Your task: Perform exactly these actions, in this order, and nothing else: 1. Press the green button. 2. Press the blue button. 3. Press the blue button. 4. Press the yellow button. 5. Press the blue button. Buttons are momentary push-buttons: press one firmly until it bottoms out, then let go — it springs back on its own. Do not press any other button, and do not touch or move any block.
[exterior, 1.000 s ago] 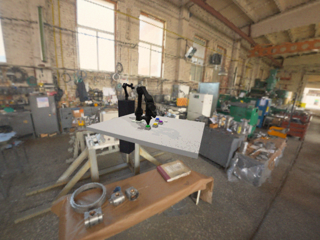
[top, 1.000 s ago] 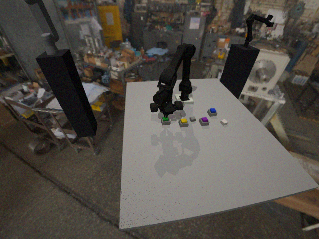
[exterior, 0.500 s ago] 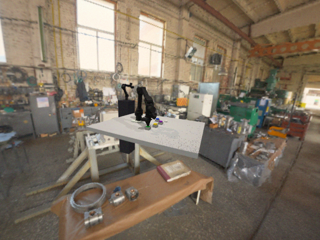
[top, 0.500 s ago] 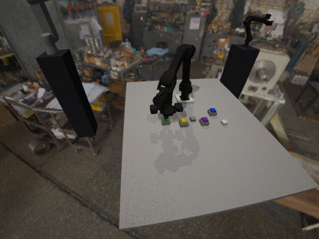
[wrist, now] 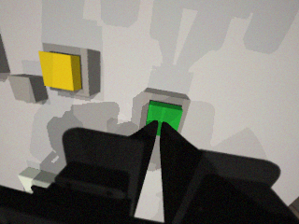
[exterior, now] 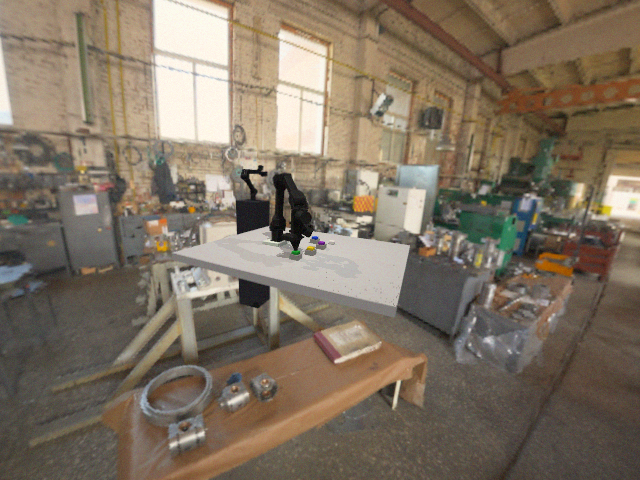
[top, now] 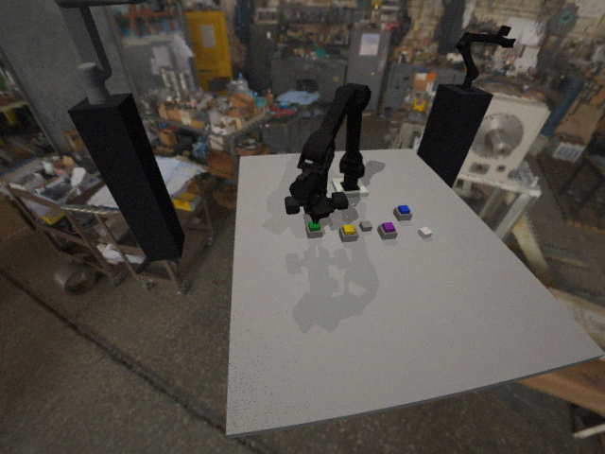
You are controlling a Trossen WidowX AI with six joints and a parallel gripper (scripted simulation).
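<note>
Right now the green button is 1 cm below my gripper tip. The rest, counted from my gripper tip: purple button: 24 cm to the left, 5 cm ahead, 1 cm below; grey block: 18 cm to the left, 3 cm below, 1 cm ahead; yellow button: 10 cm to the left, 4 cm ahead, 1 cm below.
</note>
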